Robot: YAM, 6 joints.
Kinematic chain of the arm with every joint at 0, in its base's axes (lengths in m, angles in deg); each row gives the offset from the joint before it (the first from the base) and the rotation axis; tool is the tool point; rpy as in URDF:
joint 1: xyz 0 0 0.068 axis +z
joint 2: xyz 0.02 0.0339 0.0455 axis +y
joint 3: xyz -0.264 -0.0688 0 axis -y
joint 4: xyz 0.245 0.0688 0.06 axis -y
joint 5: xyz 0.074 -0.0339 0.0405 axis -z
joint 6: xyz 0.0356 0 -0.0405 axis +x
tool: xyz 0 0 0 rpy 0 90 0
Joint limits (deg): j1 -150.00..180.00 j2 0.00..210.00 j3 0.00..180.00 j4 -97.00..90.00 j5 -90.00..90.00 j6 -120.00..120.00
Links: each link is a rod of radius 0.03 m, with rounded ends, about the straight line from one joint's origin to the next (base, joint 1, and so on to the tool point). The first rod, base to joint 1, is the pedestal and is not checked.
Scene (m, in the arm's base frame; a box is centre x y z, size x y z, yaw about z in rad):
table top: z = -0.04
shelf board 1: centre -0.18 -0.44 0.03 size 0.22 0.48 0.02 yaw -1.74
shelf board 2: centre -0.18 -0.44 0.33 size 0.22 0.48 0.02 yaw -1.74
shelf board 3: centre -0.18 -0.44 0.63 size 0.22 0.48 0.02 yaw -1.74
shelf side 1: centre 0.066 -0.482 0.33 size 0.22 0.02 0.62 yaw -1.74
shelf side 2: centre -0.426 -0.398 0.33 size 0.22 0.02 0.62 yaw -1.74
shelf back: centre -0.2 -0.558 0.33 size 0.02 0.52 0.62 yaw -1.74
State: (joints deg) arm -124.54 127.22 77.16 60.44 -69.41 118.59
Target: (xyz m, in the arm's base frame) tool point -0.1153 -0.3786 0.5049
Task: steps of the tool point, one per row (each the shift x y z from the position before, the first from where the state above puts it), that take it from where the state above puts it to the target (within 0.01 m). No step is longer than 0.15 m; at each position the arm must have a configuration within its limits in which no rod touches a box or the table.
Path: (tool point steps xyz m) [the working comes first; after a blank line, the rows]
Joints at the target: -111.56 108.90 109.80 59.09 -63.56 118.59
Straight joint move there: touches shelf board 2.

1: -0.0038 0.0512 0.0067
2: 0.0047 0.0516 0.0024
3: 0.0130 0.0505 -0.0022
4: 0.0204 0.0478 -0.0069
5: 0.0111 -0.0410 0.1013
6: 0.0423 -0.0098 0.1099
7: 0.0616 0.0319 0.1037
8: -0.0137 -0.0507 0.0096
9: -0.0091 -0.0527 0.0000
10: -0.0039 -0.0529 -0.0096

